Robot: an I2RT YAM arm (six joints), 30 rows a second.
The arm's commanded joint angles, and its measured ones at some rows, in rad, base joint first. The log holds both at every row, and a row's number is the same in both.
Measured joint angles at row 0: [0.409, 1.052, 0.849, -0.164, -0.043, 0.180]
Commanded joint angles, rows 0 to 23: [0.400, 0.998, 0.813, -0.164, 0.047, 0.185]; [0.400, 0.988, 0.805, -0.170, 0.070, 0.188]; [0.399, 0.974, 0.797, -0.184, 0.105, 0.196]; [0.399, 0.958, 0.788, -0.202, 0.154, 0.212]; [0.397, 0.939, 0.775, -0.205, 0.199, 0.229]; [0.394, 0.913, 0.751, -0.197, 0.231, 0.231]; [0.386, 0.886, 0.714, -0.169, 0.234, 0.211]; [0.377, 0.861, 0.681, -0.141, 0.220, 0.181]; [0.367, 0.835, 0.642, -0.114, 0.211, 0.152]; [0.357, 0.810, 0.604, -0.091, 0.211, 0.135]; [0.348, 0.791, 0.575, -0.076, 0.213, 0.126]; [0.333, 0.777, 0.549, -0.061, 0.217, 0.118]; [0.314, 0.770, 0.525, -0.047, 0.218, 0.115]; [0.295, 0.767, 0.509, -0.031, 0.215, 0.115]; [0.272, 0.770, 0.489, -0.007, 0.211, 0.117]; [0.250, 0.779, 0.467, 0.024, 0.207, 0.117]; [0.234, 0.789, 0.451, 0.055, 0.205, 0.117]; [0.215, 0.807, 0.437, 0.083, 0.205, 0.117]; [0.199, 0.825, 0.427, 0.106, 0.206, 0.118]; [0.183, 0.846, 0.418, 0.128, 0.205, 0.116]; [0.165, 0.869, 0.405, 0.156, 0.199, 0.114]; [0.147, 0.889, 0.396, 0.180, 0.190, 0.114]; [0.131, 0.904, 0.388, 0.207, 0.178, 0.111]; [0.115, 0.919, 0.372, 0.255, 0.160, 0.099]
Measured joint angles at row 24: [0.145, 0.891, 0.403, 0.116, 0.184, 0.126]
